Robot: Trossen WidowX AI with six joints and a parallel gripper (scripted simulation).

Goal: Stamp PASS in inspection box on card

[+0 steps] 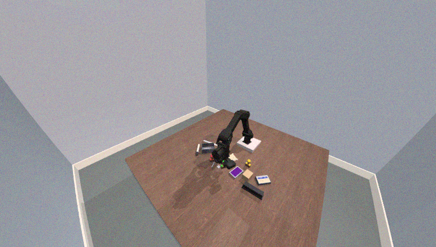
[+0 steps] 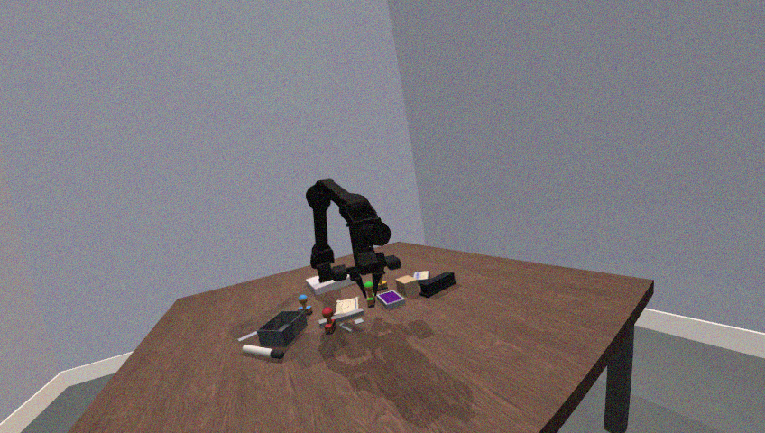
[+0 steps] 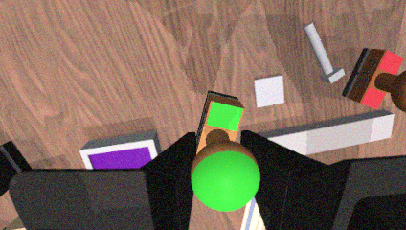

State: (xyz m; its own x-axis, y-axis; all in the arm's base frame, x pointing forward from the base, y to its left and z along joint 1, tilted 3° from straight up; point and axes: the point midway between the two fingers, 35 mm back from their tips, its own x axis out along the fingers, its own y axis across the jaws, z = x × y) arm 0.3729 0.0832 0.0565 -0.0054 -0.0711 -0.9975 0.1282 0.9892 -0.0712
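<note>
Right now my gripper tip is 5 cm to the left of the grey square and 6 cm above it. The rest, counted from my gripper tip: grey bar 4 cm behind, 9 cm to the right, 5 cm below; then green-knobbed stamp right at my gripper tip; then bolt 2 cm ahead, 9 cm to the right, 6 cm below.
</note>
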